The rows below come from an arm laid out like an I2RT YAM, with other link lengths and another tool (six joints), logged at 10 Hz.
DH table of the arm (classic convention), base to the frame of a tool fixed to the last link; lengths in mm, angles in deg. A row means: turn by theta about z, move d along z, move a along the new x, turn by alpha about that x. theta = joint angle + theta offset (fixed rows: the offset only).
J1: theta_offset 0, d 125.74, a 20, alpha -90
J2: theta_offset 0, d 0, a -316.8, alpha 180
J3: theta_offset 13.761, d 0, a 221.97, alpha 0
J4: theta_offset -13.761, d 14.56, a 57.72, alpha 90
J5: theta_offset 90, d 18.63, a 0, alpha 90
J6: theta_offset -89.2, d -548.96, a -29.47, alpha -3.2
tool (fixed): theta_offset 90, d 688.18, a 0, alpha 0
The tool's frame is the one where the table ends.
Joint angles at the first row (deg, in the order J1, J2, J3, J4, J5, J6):
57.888, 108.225, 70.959, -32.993, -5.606, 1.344
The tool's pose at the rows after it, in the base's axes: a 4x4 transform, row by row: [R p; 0 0 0 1], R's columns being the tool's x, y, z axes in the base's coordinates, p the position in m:
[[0.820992 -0.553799 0.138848 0.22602], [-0.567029 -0.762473 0.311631 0.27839], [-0.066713 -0.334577 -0.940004 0.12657], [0 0 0 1]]
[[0.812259 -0.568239 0.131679 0.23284], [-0.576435 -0.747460 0.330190 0.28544], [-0.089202 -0.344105 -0.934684 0.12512], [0 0 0 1]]
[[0.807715 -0.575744 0.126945 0.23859], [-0.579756 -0.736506 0.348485 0.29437], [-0.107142 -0.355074 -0.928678 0.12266], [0 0 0 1]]
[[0.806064 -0.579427 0.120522 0.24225], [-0.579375 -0.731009 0.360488 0.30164], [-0.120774 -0.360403 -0.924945 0.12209], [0 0 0 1]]
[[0.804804 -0.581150 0.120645 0.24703], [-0.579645 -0.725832 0.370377 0.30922], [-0.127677 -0.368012 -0.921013 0.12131], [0 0 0 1]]
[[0.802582 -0.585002 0.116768 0.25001], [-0.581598 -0.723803 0.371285 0.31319], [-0.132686 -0.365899 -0.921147 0.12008], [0 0 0 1]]
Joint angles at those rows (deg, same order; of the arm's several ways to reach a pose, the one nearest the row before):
56.708, 110.979, 73.078, -32.249, -6.349, 1.760
55.920, 112.355, 74.893, -31.989, -7.552, 2.196
55.571, 113.885, 76.662, -31.441, -8.491, 2.590
55.440, 115.043, 78.411, -31.617, -9.235, 2.830
55.353, 116.313, 80.270, -31.681, -9.584, 3.005
55.221, 117.296, 81.626, -32.141, -9.847, 3.136

